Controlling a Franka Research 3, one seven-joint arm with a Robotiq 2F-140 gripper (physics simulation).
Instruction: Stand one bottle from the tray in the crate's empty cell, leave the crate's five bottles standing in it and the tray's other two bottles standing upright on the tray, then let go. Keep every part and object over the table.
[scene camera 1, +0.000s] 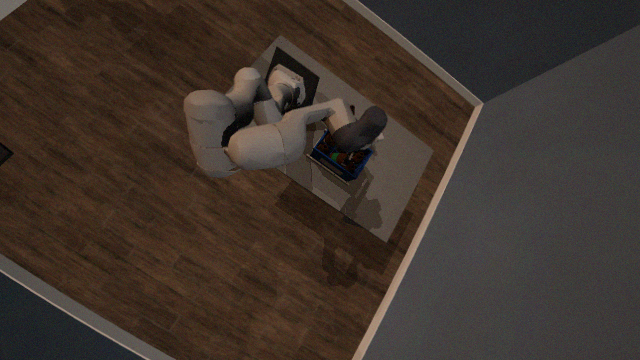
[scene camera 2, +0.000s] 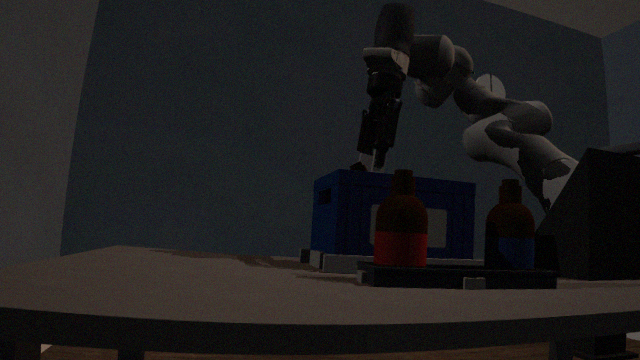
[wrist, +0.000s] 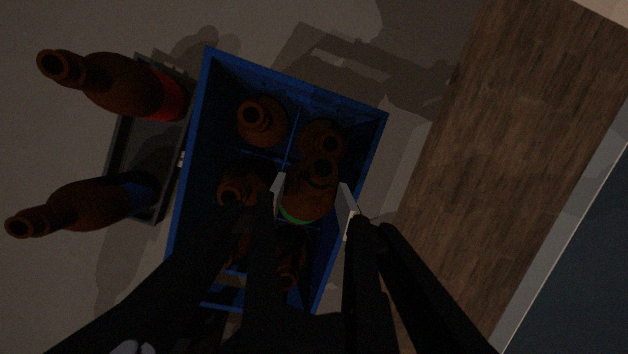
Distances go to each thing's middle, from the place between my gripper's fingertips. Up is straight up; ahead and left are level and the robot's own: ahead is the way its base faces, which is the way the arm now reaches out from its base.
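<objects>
Red-labelled bottle (scene camera 2: 401, 228): 27 cm to the left of my hand, 3 cm ahead of it and 9 cm below it. My hand is 4 cm above the green-labelled bottle (wrist: 311, 185) and 2 cm past it. Going by their middles, the green-labelled bottle is the nearest to my hand of the things named here.
</objects>
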